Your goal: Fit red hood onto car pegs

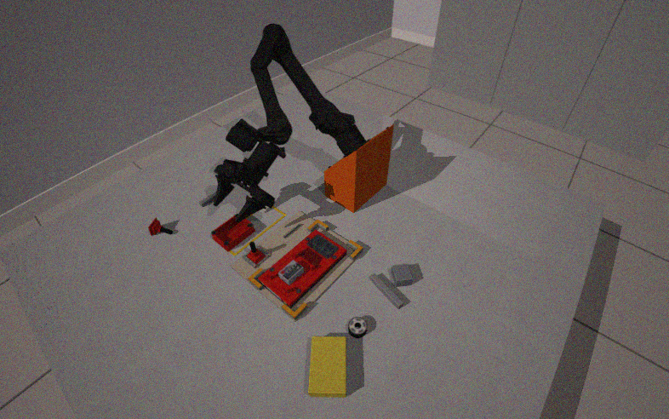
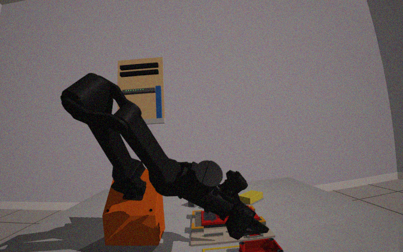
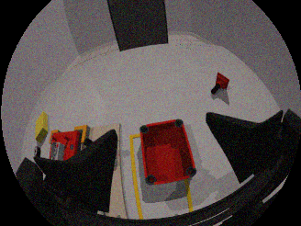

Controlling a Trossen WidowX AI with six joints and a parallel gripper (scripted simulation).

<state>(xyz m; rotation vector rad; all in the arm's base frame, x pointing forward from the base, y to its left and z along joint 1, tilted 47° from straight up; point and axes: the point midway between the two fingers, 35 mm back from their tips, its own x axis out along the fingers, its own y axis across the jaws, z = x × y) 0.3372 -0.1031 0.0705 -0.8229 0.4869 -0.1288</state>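
The red hood is 8 cm below my gripper tip and 1 cm behind it. From my gripper tip the other things lie so: grey bar (17 cm to the right, 8 cm below, 4 cm behind); grey engine block (23 cm to the left, 7 cm below, 2 cm behind); yellow block (43 cm to the left, 7 cm below, 7 cm ahead).
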